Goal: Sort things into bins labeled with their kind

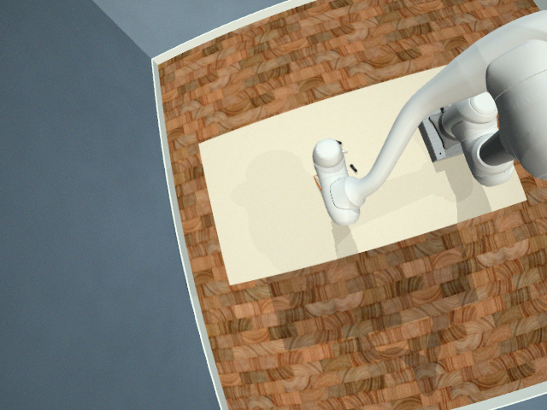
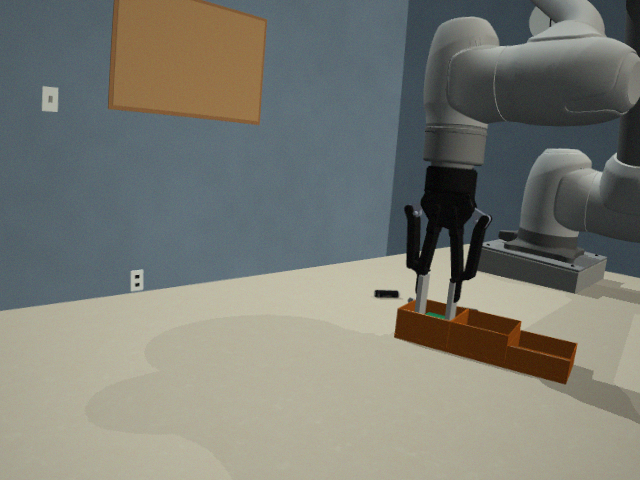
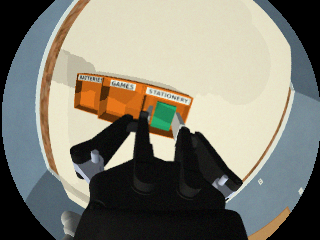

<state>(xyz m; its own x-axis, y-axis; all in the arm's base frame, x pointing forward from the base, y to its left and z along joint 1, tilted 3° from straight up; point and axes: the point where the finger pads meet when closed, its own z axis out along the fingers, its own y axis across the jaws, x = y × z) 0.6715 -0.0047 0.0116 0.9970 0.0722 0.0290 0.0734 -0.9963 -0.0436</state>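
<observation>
My hand is 40 mm above the green flat thing. From my hand the other things lie so: tiny pale thing (140 mm behind, 100 mm to the right, 50 mm below); then white thing (50 mm below); then joined orange bins (80 mm to the left, 40 mm below).
</observation>
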